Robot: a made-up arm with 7 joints.
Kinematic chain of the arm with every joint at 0, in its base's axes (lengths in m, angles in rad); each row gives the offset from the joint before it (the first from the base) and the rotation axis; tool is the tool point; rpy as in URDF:
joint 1: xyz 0 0 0.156 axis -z
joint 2: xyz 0 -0.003 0.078 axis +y
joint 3: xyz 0 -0.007 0.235 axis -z
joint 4: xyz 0 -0.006 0.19 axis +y
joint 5: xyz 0 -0.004 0.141 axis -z
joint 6: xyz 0 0 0.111 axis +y
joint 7: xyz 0 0 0.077 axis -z
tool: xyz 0 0 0 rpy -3.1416 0 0
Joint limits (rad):
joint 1: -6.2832..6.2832
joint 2: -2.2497..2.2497
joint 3: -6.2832..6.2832
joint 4: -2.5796..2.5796
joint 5: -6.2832..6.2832
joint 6: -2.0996..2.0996
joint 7: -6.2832..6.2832
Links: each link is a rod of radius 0.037 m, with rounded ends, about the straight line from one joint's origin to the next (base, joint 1, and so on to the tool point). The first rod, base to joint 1, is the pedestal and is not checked.
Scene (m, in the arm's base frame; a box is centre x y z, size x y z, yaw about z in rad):
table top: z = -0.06
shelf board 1: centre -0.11 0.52 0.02 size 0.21 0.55 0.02 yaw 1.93
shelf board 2: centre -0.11 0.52 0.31 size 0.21 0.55 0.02 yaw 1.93
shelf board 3: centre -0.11 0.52 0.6 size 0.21 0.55 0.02 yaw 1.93
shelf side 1: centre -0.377 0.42 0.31 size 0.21 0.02 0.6 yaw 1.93
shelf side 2: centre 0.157 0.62 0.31 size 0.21 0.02 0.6 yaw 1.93
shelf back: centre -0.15 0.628 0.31 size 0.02 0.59 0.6 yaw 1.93
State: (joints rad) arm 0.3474 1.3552 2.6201 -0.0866 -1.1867 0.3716 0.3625
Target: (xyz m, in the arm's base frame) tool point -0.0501 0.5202 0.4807
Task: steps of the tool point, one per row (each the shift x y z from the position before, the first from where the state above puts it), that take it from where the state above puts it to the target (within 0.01 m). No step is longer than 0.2 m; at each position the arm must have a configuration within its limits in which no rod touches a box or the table.
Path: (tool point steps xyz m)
1: 0.0191 0.1557 0.0493
2: -0.0342 0.1602 0.0461
3: -0.0867 0.1430 0.0371
4: -0.1288 0.1059 0.0225
5: -0.1514 0.0546 0.0038
6: -0.1495 -0.0013 -0.0160
7: -0.1238 -0.0508 -0.0336
8: -0.0226 0.0756 0.0132
9: -0.0283 0.0722 0.0022
10: -0.0309 0.0699 -0.0154

